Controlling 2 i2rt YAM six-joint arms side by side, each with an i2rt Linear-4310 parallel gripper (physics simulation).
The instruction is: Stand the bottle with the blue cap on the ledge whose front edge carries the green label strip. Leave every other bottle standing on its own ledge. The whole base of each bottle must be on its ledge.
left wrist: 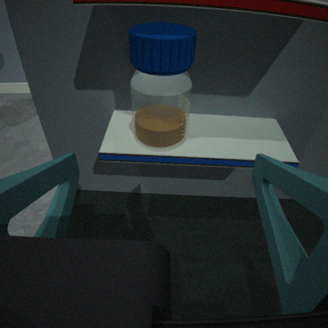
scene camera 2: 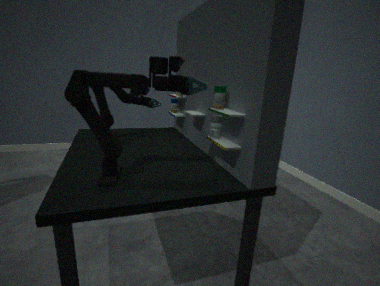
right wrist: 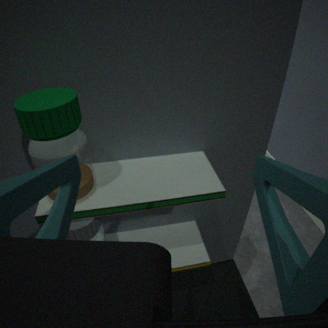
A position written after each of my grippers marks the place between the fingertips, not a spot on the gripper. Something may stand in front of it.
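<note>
There is a green-capped bottle (right wrist: 50,117) that I can see, and a pale-capped bottle (right wrist: 89,228) as well. In the left wrist view the green-capped bottle is out of frame, and the pale-capped bottle is out of frame in the left wrist view too. As for my grippers, I can see my left gripper (left wrist: 165,163) and my right gripper (right wrist: 166,164).
</note>
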